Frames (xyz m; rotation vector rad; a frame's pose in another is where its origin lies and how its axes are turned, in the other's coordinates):
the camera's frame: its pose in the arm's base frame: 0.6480 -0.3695 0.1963 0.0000 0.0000 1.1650
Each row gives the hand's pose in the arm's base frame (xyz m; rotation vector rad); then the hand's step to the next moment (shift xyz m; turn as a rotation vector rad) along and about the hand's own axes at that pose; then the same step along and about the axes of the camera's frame.
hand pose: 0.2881 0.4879 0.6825 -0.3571 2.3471 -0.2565
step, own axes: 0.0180 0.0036 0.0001 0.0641 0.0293 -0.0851
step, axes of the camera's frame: -0.0074 0.0110 -0.0127 -0.0308 0.1056 0.0107
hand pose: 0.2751 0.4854 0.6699 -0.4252 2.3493 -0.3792
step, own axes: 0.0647 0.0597 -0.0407 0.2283 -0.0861 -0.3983
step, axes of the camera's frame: -0.0023 0.0913 -0.0327 -0.2658 0.3402 0.1782
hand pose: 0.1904 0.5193 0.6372 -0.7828 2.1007 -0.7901
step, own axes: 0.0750 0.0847 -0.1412 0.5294 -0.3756 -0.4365
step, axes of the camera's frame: -0.0354 0.1764 -0.0189 -0.6688 0.2903 0.2834
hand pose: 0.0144 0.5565 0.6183 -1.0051 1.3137 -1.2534
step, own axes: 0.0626 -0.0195 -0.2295 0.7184 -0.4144 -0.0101
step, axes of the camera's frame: -0.1218 0.2053 -0.0014 -0.7445 -0.1697 0.3237
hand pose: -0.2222 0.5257 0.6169 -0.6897 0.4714 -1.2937
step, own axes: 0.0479 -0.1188 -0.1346 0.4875 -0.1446 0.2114
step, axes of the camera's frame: -0.1451 0.1155 -0.0106 -0.3543 -0.3148 0.2805
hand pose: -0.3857 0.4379 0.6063 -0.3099 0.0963 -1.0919
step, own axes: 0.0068 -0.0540 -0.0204 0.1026 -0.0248 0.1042
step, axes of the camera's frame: -0.0491 0.0309 -0.0030 -0.0541 -0.0776 0.1143
